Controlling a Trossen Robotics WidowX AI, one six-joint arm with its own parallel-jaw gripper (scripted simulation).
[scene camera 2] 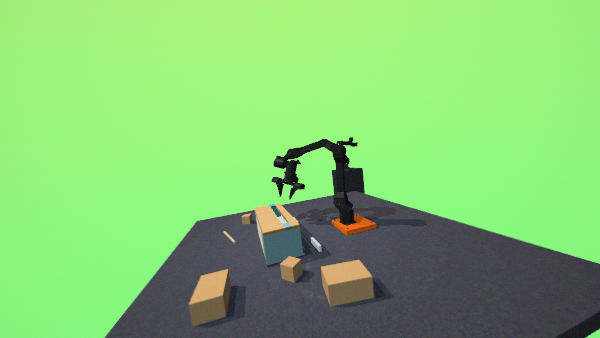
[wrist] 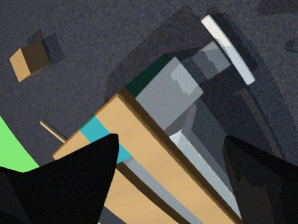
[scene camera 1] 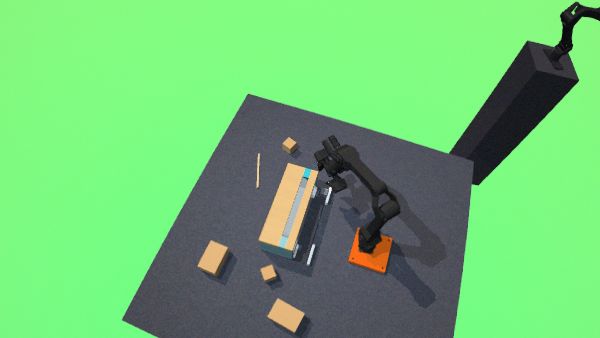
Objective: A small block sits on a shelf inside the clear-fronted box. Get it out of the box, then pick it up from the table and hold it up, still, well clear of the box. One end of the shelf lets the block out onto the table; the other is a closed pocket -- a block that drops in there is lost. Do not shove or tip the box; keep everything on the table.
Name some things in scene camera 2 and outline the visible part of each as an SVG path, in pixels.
A box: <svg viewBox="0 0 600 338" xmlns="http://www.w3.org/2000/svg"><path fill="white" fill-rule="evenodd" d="M311 237L311 243L321 252L321 245L314 237ZM280 203L254 208L257 231L267 267L284 261L288 256L295 258L304 256L300 224Z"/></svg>
